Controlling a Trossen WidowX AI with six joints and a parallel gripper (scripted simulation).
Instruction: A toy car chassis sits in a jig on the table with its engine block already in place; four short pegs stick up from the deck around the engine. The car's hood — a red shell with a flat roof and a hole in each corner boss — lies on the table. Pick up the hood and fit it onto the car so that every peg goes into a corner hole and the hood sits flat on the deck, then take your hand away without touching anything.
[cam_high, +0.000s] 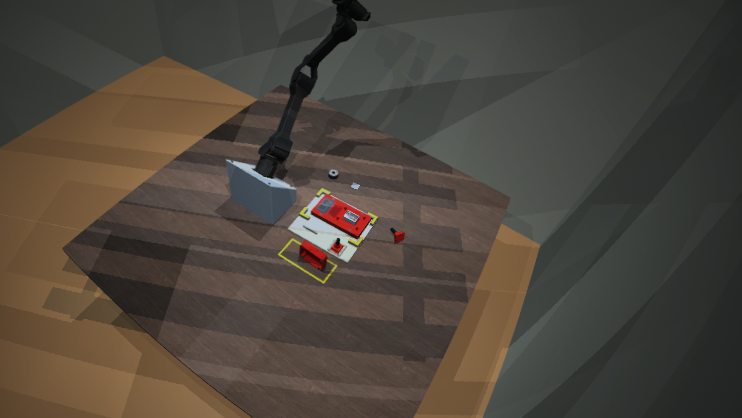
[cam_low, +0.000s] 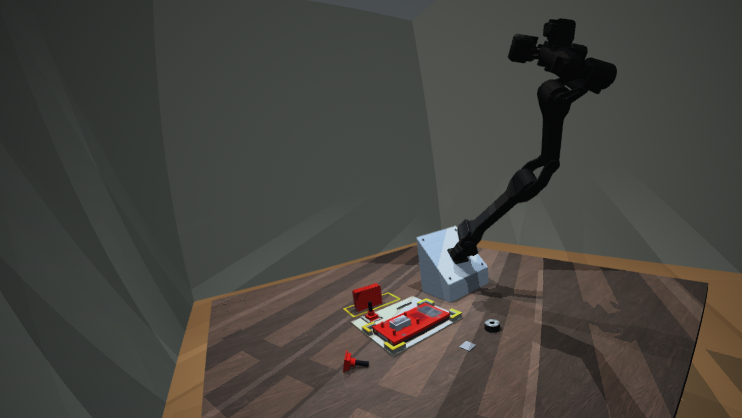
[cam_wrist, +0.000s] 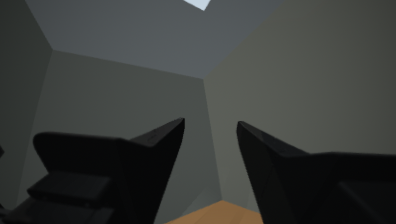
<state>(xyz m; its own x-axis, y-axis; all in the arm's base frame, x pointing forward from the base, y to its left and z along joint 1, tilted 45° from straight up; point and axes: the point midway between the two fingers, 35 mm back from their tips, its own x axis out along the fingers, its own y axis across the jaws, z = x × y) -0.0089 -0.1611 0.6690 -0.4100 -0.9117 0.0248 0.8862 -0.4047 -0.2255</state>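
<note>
The red hood is 70 cm below my gripper tip, 43 cm to the right of it and 40 cm ahead of it. Also, from my gripper tip: black ring 72 cm below, 20 cm ahead, 6 cm to the right; grey engine block 71 cm below, 40 cm ahead, 20 cm to the right.
</note>
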